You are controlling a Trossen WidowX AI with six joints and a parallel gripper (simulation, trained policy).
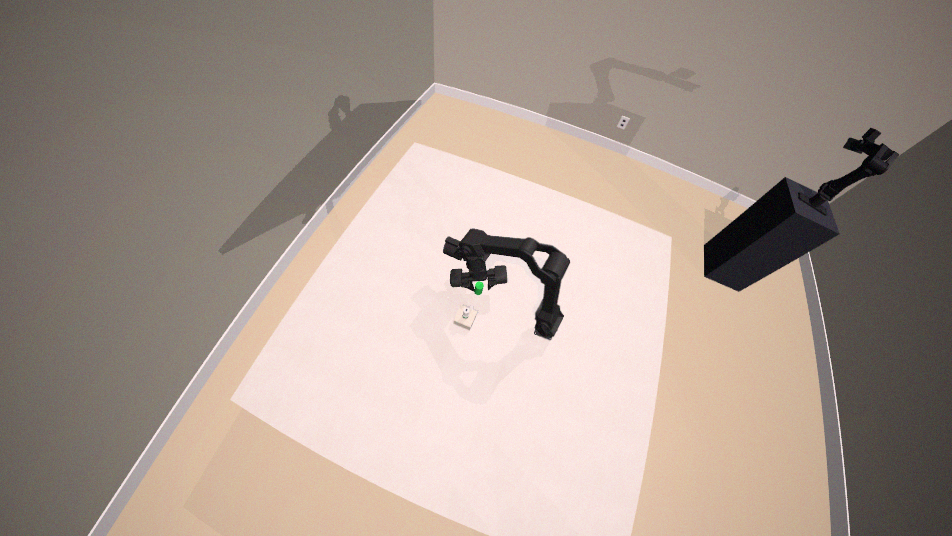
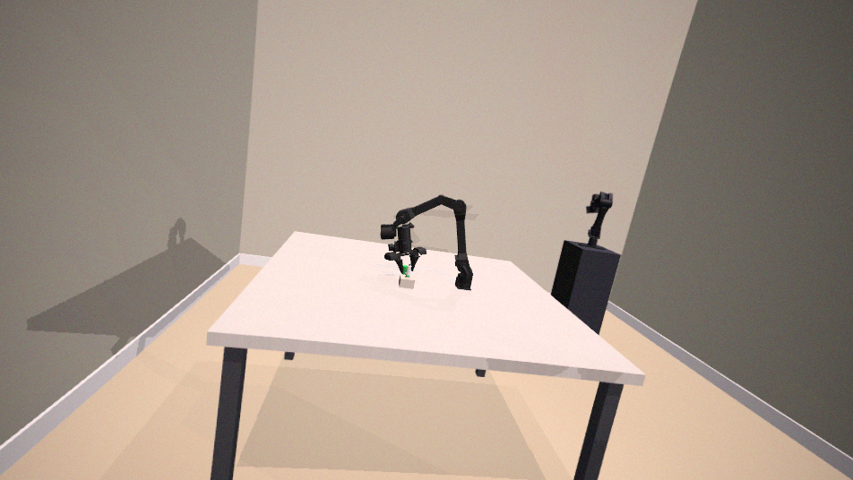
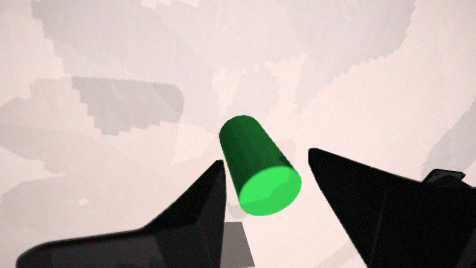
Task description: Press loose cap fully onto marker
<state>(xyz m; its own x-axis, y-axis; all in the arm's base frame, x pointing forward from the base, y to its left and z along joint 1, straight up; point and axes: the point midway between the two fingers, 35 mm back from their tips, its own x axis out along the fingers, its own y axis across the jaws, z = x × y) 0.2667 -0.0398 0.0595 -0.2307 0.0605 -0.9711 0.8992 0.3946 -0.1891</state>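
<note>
Right now my gripper tip is 10 mm short of the pale holder block, 120 mm to the right of it and 10 mm above it. From my gripper tip the other things lie so: green cap: 10 mm ahead.
</note>
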